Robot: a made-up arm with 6 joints. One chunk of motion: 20 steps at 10 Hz.
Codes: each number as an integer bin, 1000 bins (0 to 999) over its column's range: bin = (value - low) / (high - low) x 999, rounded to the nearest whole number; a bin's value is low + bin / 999 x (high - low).
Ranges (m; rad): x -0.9..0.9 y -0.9..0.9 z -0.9..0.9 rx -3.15..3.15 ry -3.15..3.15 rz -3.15..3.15
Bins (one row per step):
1: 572 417 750 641 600 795
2: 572 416 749 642 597 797
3: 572 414 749 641 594 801
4: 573 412 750 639 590 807
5: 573 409 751 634 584 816
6: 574 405 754 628 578 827
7: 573 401 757 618 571 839
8: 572 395 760 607 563 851
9: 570 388 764 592 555 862
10: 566 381 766 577 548 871
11: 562 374 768 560 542 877
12: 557 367 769 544 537 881
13: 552 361 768 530 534 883
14: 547 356 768 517 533 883
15: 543 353 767 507 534 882
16: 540 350 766 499 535 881
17: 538 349 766 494 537 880
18: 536 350 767 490 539 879
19: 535 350 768 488 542 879
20: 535 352 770 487 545 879
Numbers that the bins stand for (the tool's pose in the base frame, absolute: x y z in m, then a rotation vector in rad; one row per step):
1: 0.1306 -0.1486 0.4514 0.8923 0.6338 1.8635
2: 0.1306 -0.1505 0.4495 0.8986 0.6149 1.8761
3: 0.1306 -0.1541 0.4495 0.8923 0.5959 1.9014
4: 0.1324 -0.1577 0.4514 0.8797 0.5707 1.9392
5: 0.1324 -0.1631 0.4532 0.8482 0.5329 1.9959
6: 0.1342 -0.1703 0.4586 0.8104 0.4950 2.0653
7: 0.1324 -0.1775 0.4640 0.7473 0.4509 2.1410
8: 0.1306 -0.1883 0.4694 0.6779 0.4005 2.2167
9: 0.1270 -0.2009 0.4766 0.5833 0.3500 2.2860
10: 0.1198 -0.2135 0.4802 0.4887 0.3059 2.3428
11: 0.1126 -0.2261 0.4838 0.3815 0.2680 2.3806
12: 0.1036 -0.2387 0.4856 0.2806 0.2365 2.4059
13: 0.0946 -0.2495 0.4838 0.1923 0.2176 2.4185
14: 0.0856 -0.2586 0.4838 0.1104 0.2113 2.4185
15: 0.0784 -0.2640 0.4820 0.0473 0.2176 2.4122
16: 0.0730 -0.2694 0.4802 -0.0032 0.2239 2.4059
17: 0.0694 -0.2712 0.4802 -0.0347 0.2365 2.3995
18: 0.0658 -0.2694 0.4820 -0.0599 0.2491 2.3932
19: 0.0640 -0.2694 0.4838 -0.0725 0.2680 2.3932
20: 0.0640 -0.2658 0.4874 -0.0788 0.2869 2.3932

